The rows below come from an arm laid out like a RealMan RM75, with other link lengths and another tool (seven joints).
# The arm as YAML. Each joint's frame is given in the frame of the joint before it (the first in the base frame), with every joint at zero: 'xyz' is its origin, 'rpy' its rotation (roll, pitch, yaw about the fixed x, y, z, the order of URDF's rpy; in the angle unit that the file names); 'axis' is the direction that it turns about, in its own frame. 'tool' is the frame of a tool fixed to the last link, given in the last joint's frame.
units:
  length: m
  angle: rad
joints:
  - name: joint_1
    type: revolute
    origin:
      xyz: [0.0, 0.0, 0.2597]
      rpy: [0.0, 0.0, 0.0]
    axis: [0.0, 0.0, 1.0]
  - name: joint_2
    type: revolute
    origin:
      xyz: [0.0, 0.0, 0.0]
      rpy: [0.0, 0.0, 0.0]
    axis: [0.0, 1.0, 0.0]
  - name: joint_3
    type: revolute
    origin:
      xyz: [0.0, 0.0, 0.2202]
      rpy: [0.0, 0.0, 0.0]
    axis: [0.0, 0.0, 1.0]
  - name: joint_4
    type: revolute
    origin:
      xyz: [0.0, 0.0, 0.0]
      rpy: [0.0, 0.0, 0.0]
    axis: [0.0, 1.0, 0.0]
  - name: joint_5
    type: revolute
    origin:
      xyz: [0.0, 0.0, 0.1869]
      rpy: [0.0, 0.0, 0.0]
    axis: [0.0, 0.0, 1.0]
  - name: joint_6
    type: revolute
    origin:
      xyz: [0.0, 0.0, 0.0]
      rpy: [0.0, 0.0, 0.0]
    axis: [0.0, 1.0, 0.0]
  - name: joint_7
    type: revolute
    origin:
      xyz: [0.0, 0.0, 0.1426]
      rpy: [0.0, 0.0, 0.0]
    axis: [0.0, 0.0, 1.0]
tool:
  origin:
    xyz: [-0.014, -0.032, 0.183]
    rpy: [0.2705, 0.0, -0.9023]
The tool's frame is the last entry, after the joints.
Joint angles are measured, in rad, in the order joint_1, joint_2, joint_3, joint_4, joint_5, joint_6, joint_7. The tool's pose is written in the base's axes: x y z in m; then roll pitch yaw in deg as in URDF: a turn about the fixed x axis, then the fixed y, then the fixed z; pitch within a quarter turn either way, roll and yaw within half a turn. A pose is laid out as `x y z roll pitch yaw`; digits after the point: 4 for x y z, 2 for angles.
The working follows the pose.
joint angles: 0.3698 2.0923 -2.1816 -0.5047 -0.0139 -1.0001 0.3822
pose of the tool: 0.0982 0.4224 -0.1262 -107.04 2.68 35.49
Where each joint sits with the arm in this pose, in the base's axes (m; each line is computed from the numbers above, not from the rounded line before):
joint_1: 0.0000 0.0000 0.2597
joint_2: 0.0000 0.0000 0.2597
joint_3: 0.1780 0.0690 0.1500
joint_4: 0.1780 0.0690 0.1500
joint_5: 0.2594 0.1800 0.0236
joint_6: 0.2594 0.1800 0.0236
joint_7: 0.1867 0.2758 -0.0531
the tool: 0.0982 0.4224 -0.1262

